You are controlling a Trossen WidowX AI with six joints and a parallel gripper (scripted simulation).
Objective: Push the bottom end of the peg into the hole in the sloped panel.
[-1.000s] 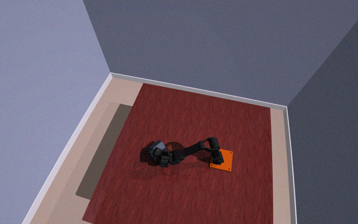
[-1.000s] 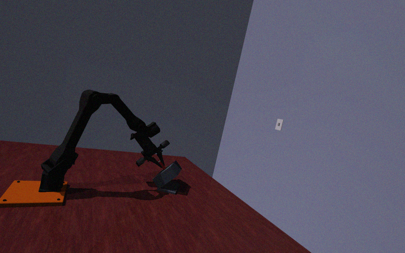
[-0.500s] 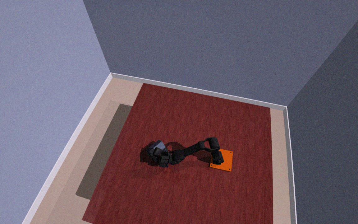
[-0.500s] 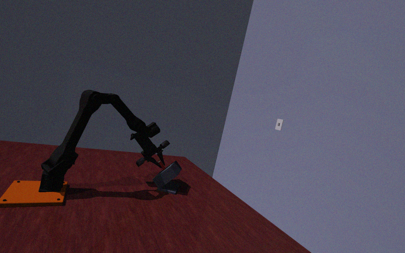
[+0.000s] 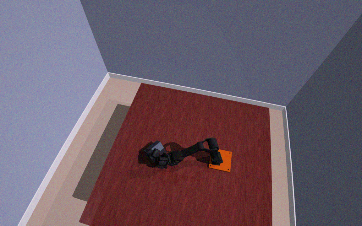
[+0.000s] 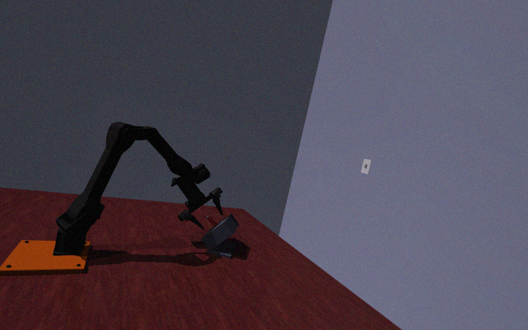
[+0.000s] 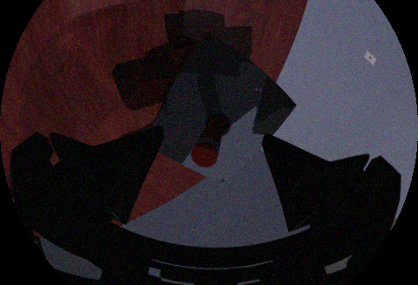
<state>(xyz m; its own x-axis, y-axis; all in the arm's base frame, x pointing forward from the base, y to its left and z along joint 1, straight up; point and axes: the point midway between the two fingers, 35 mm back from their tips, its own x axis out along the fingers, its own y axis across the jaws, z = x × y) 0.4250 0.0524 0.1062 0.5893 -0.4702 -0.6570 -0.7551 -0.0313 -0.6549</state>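
My gripper tip is 1 cm to the right of the red peg, 1 cm below it and 1 cm past it. From my gripper tip the other things lie so: sloped panel: 3 cm below, 3 cm ahead, 2 cm to the right.
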